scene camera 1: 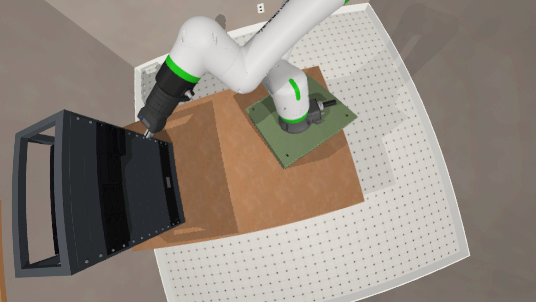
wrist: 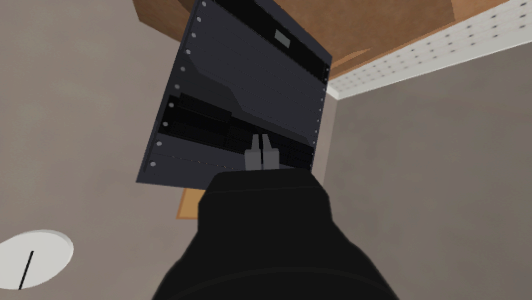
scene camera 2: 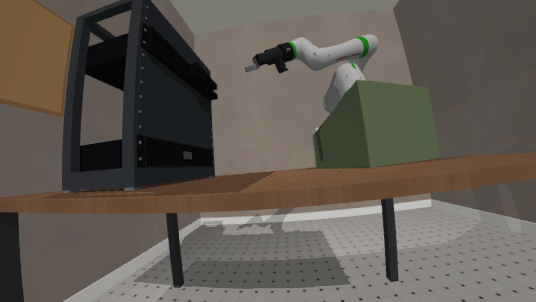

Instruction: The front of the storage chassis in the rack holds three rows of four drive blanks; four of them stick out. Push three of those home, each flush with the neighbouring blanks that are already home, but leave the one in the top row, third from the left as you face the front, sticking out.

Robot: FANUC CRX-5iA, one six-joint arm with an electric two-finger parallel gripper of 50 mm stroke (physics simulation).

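Pixels of known places: gripper, between the fingertips: (scene camera 1: 148, 135) (wrist: 260, 143) (scene camera 2: 245, 69); arm's base, origin of its link: (scene camera 1: 295, 119).
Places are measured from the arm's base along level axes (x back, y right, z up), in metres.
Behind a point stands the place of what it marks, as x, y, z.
The storage chassis (scene camera 1: 112, 187) {-0.733, -0.143, 0.220} (scene camera 2: 165, 47) {-0.729, -0.287, 0.228} is a black band across the upper front of the dark rack (scene camera 1: 67, 200) {-0.749, -0.172, 0.360} (scene camera 2: 131, 100) {-0.757, -0.382, 0.001}. In scene camera 2 a dark blank (scene camera 2: 196, 72) {-0.701, -0.127, 0.214} juts out towards the far end, and blank ends (scene camera 2: 214, 94) {-0.699, 0.049, 0.186} stick out at the far right end at two heights. In the wrist view, where the rack appears upside down, a raised blank (wrist: 205, 106) {-0.699, 0.039, 0.185} shows at the chassis's image-left end. The rows are too dark to separate fully. My gripper (scene camera 1: 148, 135) {-0.509, -0.009, 0.258} (scene camera 2: 247, 69) {-0.509, -0.009, 0.258} (wrist: 260, 143) {-0.509, -0.009, 0.258} is shut and empty, in front of the chassis; contact cannot be told.
A smooth dark panel (scene camera 1: 147, 175) {-0.748, -0.092, 0.016} (wrist: 270, 85) {-0.747, -0.126, 0.033} lies below the chassis, with a black unit (scene camera 2: 172, 152) {-0.746, -0.224, -0.133} (wrist: 282, 39) {-0.747, -0.130, -0.135} under it. The rack stands on the brown table (scene camera 1: 295, 195) {-0.065, -0.353, -0.242} (scene camera 2: 300, 187) {-0.336, -0.492, -0.242}. The arm's green pedestal (scene camera 1: 300, 145) {-0.014, -0.125, 0.040} (scene camera 2: 400, 125) {0.060, -0.138, -0.108} stands opposite the rack front.
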